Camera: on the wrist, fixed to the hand. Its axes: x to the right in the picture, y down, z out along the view.
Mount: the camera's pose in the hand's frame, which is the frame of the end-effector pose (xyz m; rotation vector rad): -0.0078 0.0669 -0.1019 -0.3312 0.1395 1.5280
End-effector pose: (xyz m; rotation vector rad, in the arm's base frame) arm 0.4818 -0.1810 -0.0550 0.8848 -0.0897 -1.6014
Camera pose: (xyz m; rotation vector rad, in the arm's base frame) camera 0.5950 -0.1492 -0.0881 0.3984 -0.3020 -0.1077
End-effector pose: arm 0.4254 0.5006 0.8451 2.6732 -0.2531 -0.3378
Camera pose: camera 0.4377 0.4830 0.9654 1.5149 -1.7731 0.2782
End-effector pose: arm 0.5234 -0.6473 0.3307 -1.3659 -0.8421 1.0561
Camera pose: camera 0.6097 -0.6954 0.2588 -2.3817 0.3559 1.9188
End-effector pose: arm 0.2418 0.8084 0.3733 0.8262 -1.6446 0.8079
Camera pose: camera 0.2383 0.9304 0.3791 -0.9052 -2.0360 1.4434
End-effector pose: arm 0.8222 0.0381 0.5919 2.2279 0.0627 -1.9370
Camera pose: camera 0.9310 -0.0096 0.6204 1.3139 -0.9138 -0.7955
